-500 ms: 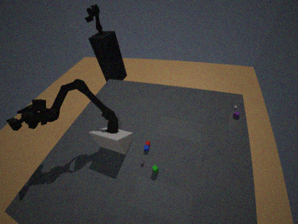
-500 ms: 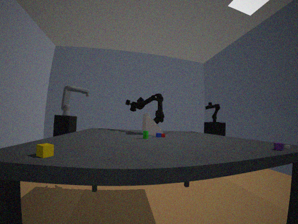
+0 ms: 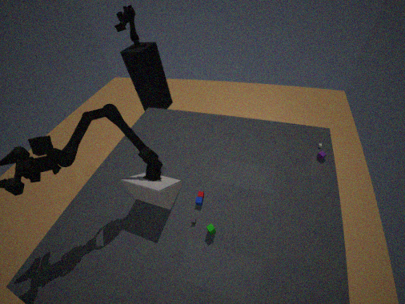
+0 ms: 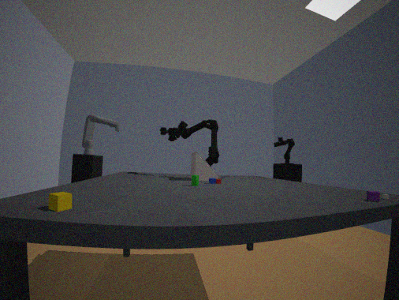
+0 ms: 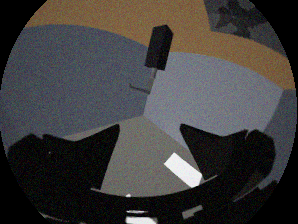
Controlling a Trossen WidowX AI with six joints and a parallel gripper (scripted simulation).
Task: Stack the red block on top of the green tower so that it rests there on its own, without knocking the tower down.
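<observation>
Right now the red block is 61 cm ahead of my gripper tip, 38 cm to the left of it and 38 cm below it. Round my gripper tip: blue block (62 cm ahead, 35 cm to the left, 38 cm below); then yellow block (121 cm ahead, 6 cm to the right, 38 cm below); then purple block (112 cm ahead, 81 cm to the left, 38 cm below).
</observation>
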